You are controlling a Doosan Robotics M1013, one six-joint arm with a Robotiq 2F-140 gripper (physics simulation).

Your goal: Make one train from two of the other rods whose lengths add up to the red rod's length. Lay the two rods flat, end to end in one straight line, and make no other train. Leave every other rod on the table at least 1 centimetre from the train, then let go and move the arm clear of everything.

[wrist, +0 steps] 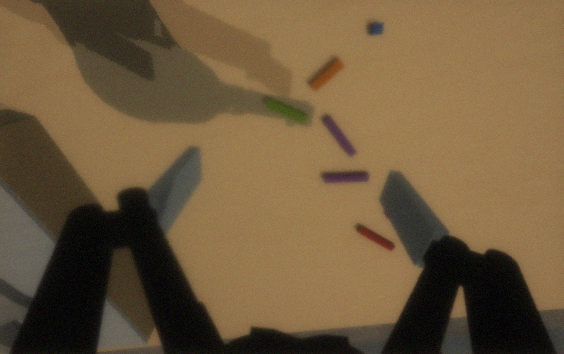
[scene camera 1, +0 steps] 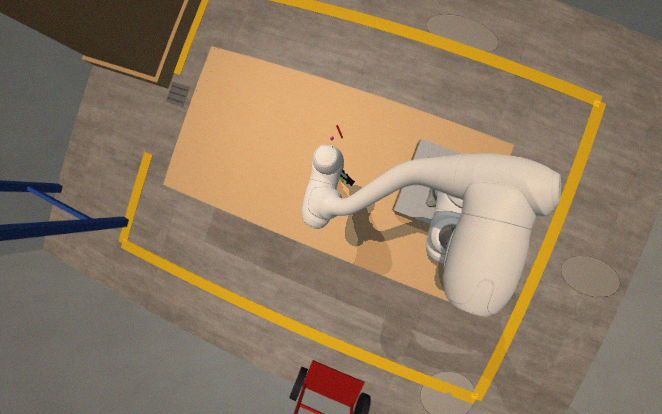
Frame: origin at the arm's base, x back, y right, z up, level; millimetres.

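Seen in the pictures: gripper, fingertip midpoint: (wrist: 293,174).
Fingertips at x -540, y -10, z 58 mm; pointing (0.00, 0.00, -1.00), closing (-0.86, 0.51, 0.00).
Offsets run from my fingertips to a thing's top centre. Level surfaces: height alone.
The red rod {dx -49, dy +225, dz -129 mm} (scene camera 1: 339,131) (wrist: 375,237) lies flat on the table. In the wrist view, a dark purple rod {dx -37, dy +101, dz -129 mm} (wrist: 345,177) lies level above it, and a lighter purple rod {dx -47, dy +41, dz -129 mm} (wrist: 339,135) lies slanted above that. A green rod {dx +2, dy -16, dz -129 mm} (wrist: 286,110) lies in the arm's shadow, and an orange rod {dx -54, dy -35, dz -129 mm} (wrist: 326,74) lies slanted near it. A short blue piece {dx -115, dy -56, dz -129 mm} (wrist: 376,28) is at the top. These pieces lie apart, with no two end to end. My gripper (wrist: 293,174) is open and empty, above the table; the arm mostly hides it in the scene view.
A small pink piece {dx -82, dy +183, dz -129 mm} (scene camera 1: 331,138) lies beside the red rod. The wooden table {dz -139 mm} (scene camera 1: 240,125) carries the grey base block (scene camera 1: 413,200) at its right. The arm hides the middle rods in the scene view. A red cart (scene camera 1: 333,383) stands on the floor beyond the yellow line (scene camera 1: 300,325).
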